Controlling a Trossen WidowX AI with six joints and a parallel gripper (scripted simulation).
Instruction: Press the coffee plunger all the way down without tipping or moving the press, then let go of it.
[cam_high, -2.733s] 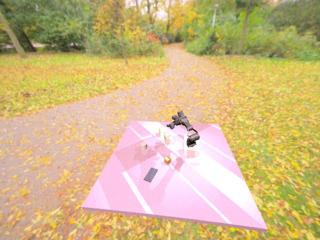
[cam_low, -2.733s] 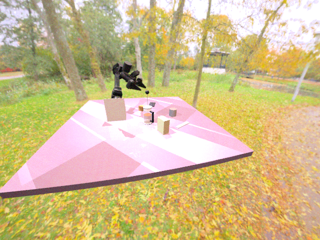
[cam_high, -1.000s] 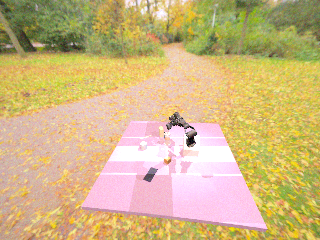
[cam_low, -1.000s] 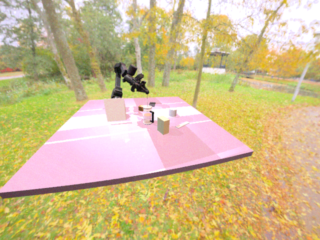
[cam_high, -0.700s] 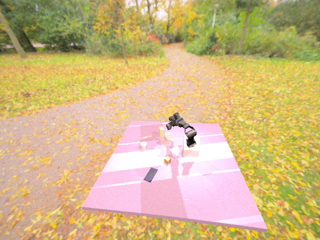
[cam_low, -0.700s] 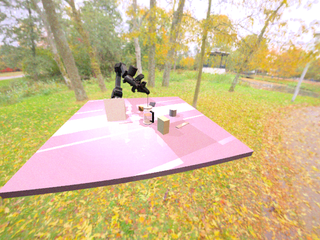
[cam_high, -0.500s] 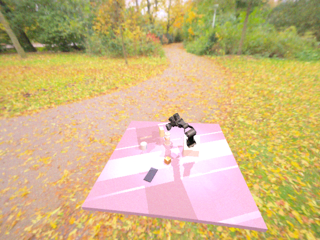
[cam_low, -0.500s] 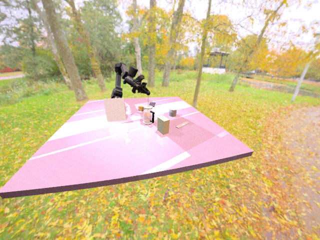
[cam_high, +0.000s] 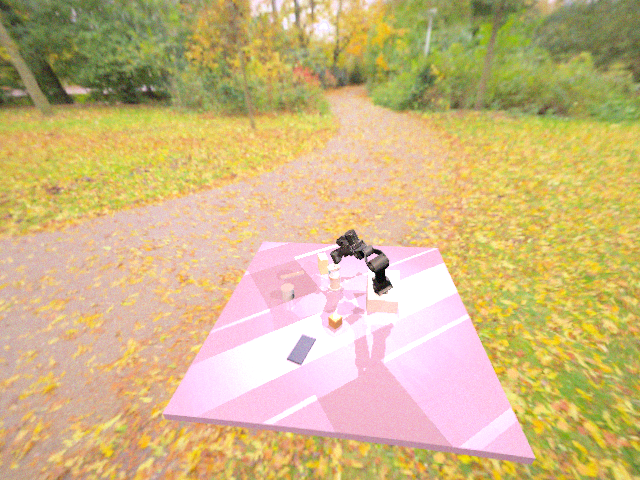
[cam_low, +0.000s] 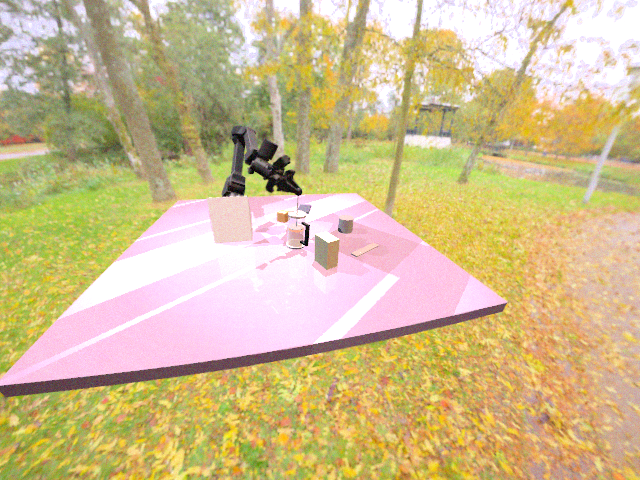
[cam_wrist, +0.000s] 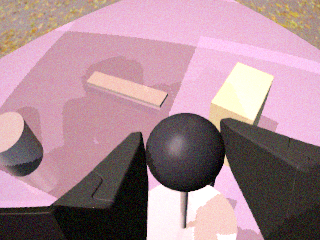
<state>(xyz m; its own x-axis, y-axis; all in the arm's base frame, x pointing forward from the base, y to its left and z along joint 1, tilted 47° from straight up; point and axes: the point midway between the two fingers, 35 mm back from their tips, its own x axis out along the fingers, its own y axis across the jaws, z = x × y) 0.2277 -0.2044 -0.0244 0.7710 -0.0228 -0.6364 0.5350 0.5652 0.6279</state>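
The glass coffee press lies 10 mm to the right of my gripper tip and 120 mm below it. Also, from my gripper tip: cream box 60 mm ahead, 160 mm to the right, 180 mm below; then dark flat slab 130 mm ahead, 470 mm to the left, 230 mm below.
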